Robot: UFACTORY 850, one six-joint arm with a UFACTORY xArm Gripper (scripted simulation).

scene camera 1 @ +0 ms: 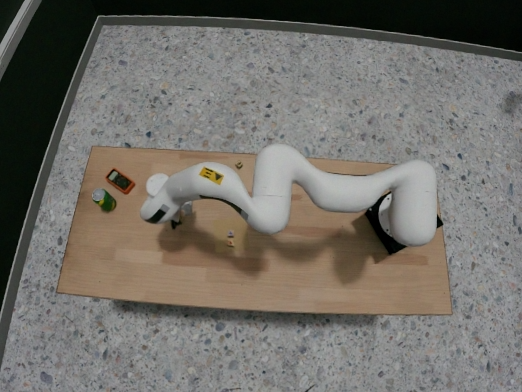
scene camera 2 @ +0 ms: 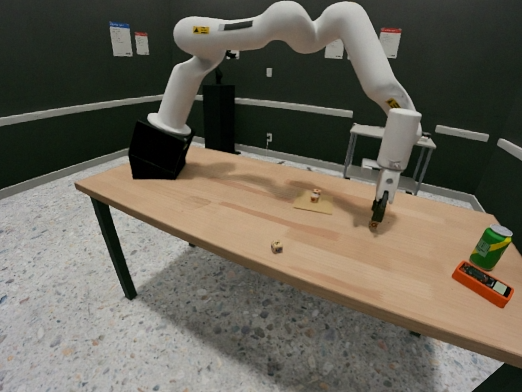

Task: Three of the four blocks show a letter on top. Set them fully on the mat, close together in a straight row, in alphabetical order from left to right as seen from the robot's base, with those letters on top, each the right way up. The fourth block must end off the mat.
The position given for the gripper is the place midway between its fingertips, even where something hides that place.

Note:
In view: the gripper (scene camera 2: 375, 216) and a tan mat (scene camera 1: 220, 227).

